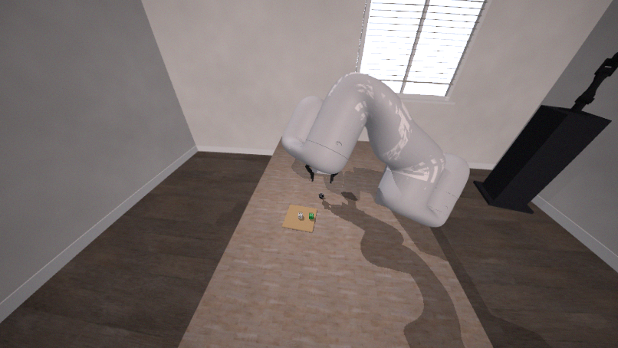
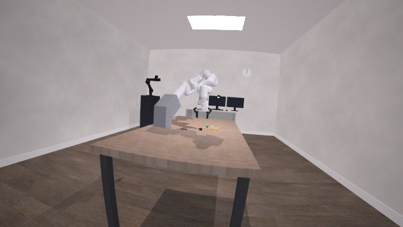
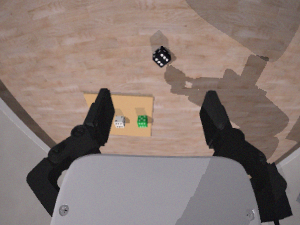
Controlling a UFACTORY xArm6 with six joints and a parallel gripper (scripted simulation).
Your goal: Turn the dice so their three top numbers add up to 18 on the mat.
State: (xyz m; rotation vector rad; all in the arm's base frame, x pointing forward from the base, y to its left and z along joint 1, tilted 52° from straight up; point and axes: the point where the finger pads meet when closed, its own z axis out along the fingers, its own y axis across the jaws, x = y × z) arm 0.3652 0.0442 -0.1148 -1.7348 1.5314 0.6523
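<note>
Now: hand 10 mm past the black die and 110 mm above it. Also, from my hand: mat 50 mm ahead, 170 mm to the left, 120 mm below; then white die 50 mm ahead, 170 mm to the left, 110 mm below; then green die 160 mm to the left, 110 mm below.
</note>
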